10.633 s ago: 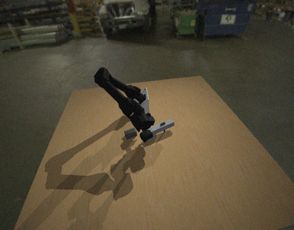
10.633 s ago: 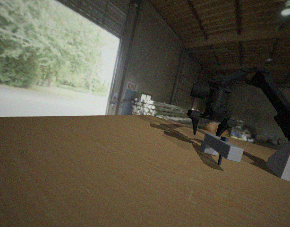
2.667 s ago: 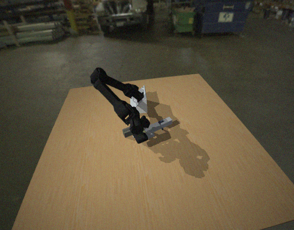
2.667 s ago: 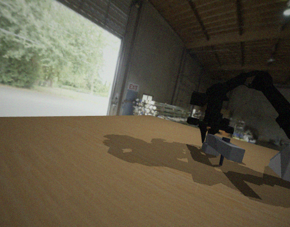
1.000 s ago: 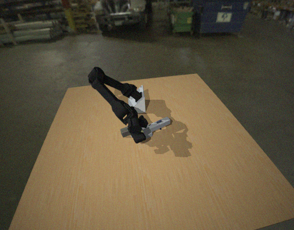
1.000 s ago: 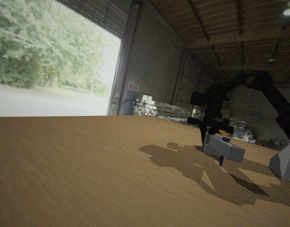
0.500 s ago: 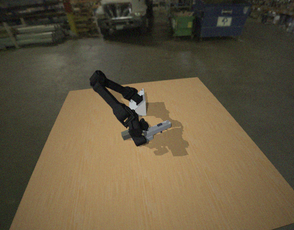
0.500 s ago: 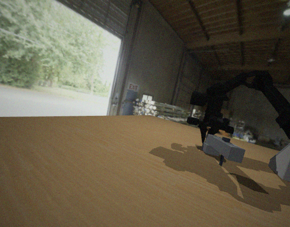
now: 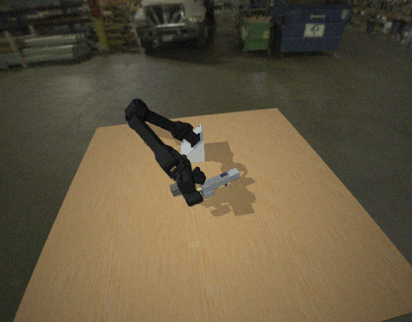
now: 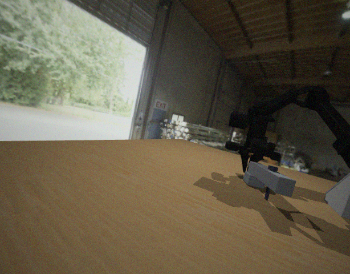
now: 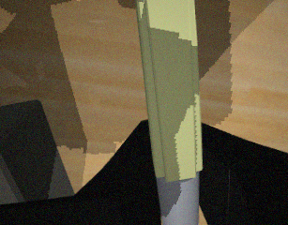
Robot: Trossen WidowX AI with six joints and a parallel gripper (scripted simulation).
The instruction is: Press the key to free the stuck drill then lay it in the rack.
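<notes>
Now: the drill 4 cm to the left of my gripper tip, 4 cm above it and 1 cm behind it. Round my gripper tip: grey block: 14 cm to the left, 6 cm behind, 3 cm above; dark blue key: 16 cm to the left, 7 cm behind, 4 cm above; dark grey rack: 6 cm behind, 4 cm to the right, 1 cm above.
</notes>
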